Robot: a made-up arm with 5 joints.
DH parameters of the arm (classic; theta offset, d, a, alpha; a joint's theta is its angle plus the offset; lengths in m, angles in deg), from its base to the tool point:
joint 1: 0 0.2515 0 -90
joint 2: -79.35 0 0.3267 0
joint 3: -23.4 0 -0.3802 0
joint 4: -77.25 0 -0.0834 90
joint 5: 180 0.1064 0 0
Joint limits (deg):
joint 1: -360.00..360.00
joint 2: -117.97..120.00
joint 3: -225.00..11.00
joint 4: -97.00..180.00
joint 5: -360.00..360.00
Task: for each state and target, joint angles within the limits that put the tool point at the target. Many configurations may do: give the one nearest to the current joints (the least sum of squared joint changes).
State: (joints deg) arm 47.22 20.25 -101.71 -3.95 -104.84
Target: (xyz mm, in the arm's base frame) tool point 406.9 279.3 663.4
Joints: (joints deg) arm 34.47 -10.36 -68.27 -7.48 -104.84
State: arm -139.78 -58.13 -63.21 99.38 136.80
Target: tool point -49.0 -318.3 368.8
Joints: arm -98.75 -24.69 -42.38 93.61 136.80
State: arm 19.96 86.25 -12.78 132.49 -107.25
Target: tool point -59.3 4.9 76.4
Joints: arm -4.72 93.74 -25.27 122.42 -107.25
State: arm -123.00 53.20 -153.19 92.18 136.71
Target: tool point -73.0 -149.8 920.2
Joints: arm -115.98 6.44 -183.28 132.77 136.71
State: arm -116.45 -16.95 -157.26 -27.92 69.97
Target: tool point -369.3 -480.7 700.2
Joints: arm -127.53 25.14 -110.58 -39.78 69.97
